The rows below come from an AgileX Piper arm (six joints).
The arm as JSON. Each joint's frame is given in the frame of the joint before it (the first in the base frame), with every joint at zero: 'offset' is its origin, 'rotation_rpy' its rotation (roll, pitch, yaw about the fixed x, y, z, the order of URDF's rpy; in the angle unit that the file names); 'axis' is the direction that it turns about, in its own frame. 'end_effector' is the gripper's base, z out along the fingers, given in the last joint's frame.
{
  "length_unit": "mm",
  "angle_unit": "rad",
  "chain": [
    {
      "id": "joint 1",
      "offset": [
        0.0,
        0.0,
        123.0
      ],
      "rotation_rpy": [
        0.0,
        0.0,
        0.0
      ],
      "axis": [
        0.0,
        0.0,
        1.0
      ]
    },
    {
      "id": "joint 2",
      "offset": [
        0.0,
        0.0,
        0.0
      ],
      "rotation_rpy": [
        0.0,
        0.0,
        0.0
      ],
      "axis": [
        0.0,
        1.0,
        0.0
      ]
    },
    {
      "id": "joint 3",
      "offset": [
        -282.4,
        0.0,
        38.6
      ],
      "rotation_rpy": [
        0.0,
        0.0,
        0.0
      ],
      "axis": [
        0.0,
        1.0,
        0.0
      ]
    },
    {
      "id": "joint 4",
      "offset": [
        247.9,
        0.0,
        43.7
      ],
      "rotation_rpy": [
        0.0,
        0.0,
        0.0
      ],
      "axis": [
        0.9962,
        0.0,
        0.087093
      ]
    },
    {
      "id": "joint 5",
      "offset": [
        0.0,
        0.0,
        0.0
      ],
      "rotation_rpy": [
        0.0,
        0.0,
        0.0
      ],
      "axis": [
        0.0,
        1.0,
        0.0
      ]
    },
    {
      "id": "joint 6",
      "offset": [
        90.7,
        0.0,
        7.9
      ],
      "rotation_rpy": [
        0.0,
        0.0,
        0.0
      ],
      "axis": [
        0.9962,
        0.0,
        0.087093
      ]
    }
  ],
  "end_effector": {
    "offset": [
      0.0,
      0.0,
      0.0
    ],
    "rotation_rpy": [
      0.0,
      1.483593,
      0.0
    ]
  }
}
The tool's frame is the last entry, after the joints.
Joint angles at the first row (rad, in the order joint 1, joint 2, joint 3, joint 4, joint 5, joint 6):
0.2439, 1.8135, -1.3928, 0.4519, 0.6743, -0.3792
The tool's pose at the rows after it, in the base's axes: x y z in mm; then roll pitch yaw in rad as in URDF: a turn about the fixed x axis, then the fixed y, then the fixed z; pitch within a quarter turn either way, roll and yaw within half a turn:
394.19 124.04 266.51 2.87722 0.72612 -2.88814
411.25 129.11 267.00 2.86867 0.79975 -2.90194
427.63 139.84 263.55 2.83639 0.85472 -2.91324
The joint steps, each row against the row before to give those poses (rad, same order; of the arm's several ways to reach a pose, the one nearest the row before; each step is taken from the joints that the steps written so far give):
0.0023, 0.0123, -0.0411, 0.0396, -0.0756, -0.0427
0.0023, 0.0483, -0.0542, 0.0507, -0.0629, -0.0496
0.0113, 0.0611, -0.0624, 0.0827, -0.0412, -0.0727

